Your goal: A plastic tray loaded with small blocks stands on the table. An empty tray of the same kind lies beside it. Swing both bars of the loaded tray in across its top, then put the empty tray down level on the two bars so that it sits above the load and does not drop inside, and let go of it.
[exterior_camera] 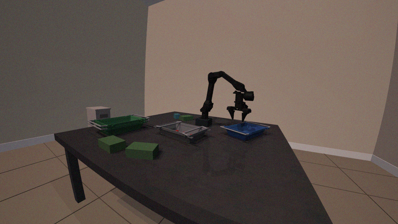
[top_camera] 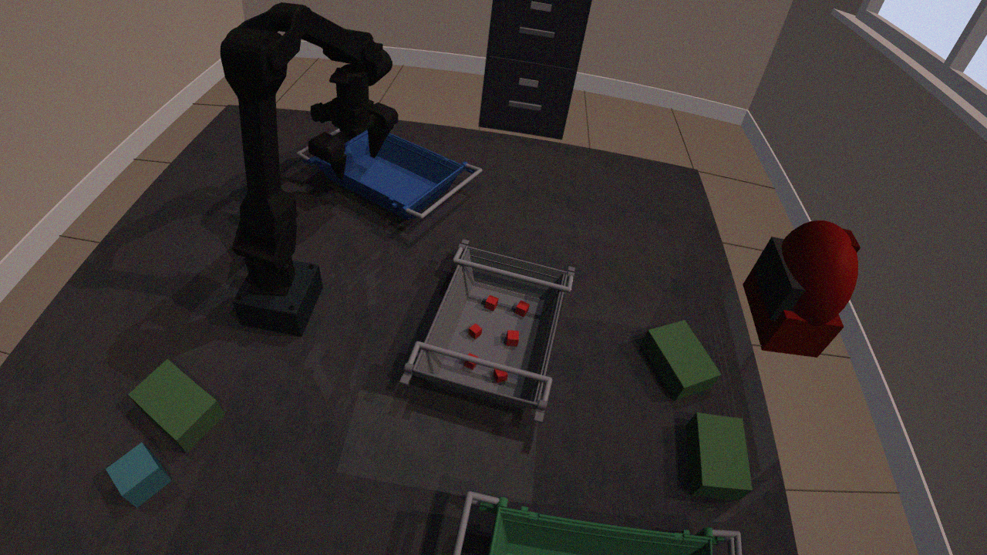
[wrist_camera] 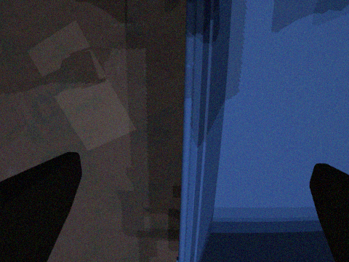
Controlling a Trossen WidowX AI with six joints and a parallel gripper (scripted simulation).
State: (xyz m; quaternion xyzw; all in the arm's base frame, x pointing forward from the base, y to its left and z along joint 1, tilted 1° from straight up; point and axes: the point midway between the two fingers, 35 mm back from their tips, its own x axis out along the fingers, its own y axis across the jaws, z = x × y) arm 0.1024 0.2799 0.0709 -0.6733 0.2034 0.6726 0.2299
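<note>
Right now the blue tray is 50 mm ahead of my gripper tip, 70 mm to the left of it and 40 mm below it. The rest, counted from my gripper tip: teal cube (230 mm behind, 620 mm to the right, 70 mm below).
</note>
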